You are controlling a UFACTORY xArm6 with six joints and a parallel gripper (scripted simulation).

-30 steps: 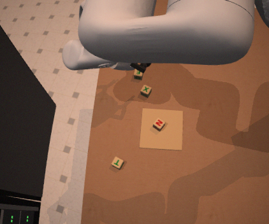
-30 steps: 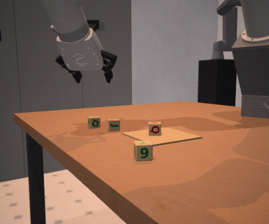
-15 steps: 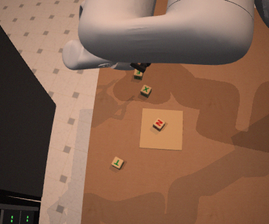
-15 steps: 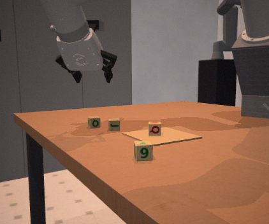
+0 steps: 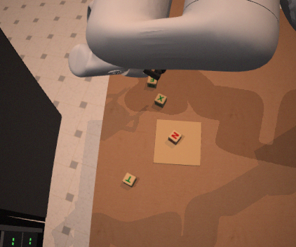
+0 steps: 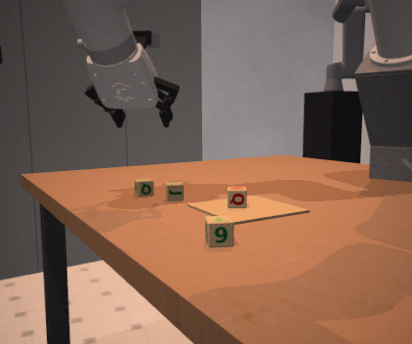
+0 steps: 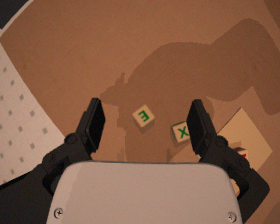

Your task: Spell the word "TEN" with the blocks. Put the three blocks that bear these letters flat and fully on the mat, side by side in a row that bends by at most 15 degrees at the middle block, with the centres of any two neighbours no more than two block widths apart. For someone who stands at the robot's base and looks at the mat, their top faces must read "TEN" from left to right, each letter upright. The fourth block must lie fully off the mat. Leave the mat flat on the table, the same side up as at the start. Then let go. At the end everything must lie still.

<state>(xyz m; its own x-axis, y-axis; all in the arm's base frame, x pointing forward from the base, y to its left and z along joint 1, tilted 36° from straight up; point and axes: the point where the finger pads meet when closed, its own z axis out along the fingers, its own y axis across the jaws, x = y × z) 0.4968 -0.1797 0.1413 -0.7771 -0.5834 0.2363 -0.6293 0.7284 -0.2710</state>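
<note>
Right now the T block is 2 cm ahead of my hand, 33 cm to the left of it and 13 cm below it. Round my hand: tan mat: 10 cm behind, 19 cm to the left, 14 cm below; then X block: 3 cm behind, 6 cm to the left, 13 cm below; then E block: 13 cm below.
</note>
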